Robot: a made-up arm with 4 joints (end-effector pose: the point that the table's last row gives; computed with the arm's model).
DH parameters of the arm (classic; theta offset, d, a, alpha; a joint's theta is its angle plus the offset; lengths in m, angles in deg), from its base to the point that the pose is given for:
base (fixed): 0 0.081 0 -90
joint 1: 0 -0.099 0.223 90
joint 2: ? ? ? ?
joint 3: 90 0.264 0.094 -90
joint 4: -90 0.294 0.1 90
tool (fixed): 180 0.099 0 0
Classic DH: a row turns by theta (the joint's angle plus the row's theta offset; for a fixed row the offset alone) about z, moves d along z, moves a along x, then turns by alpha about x.
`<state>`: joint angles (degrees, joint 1 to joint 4).
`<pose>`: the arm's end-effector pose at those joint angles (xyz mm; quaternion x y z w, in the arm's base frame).
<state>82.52 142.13 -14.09 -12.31</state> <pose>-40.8 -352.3 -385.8 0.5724 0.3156 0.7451 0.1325</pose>
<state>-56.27 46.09 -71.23 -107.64</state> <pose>241.6 -5.5 -170.6 -0.2401 0.5297 0.5751 0.5754</pose>
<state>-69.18 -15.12 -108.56 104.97</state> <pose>270.3 611.2 52.2 -0.7423 0.5834 0.3204 0.0771</pose>
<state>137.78 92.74 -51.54 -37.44</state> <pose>-251.4 -388.0 197.2 -0.6927 -0.6340 -0.1871 0.2885</pose>
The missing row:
joint 2: 90 -0.053 0.347 -90
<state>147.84 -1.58 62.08 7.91</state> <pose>232.9 112.1 -11.4 -0.1198 0.8073 0.5016 0.2868</pose>
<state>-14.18 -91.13 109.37 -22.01</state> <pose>633.3 211.1 460.4 -0.4148 0.6089 -0.5698 0.3640</pose>
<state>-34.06 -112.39 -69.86 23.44</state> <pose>721.1 157.4 153.5 0.3802 -0.6365 -0.6488 0.1711</pose>
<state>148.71 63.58 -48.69 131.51</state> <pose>-58.0 -196.1 547.4 0.0390 0.3305 -0.5930 0.7332</pose>
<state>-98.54 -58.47 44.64 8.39</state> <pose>-164.7 290.8 194.5 0.0859 -0.5382 -0.5537 0.6296</pose>
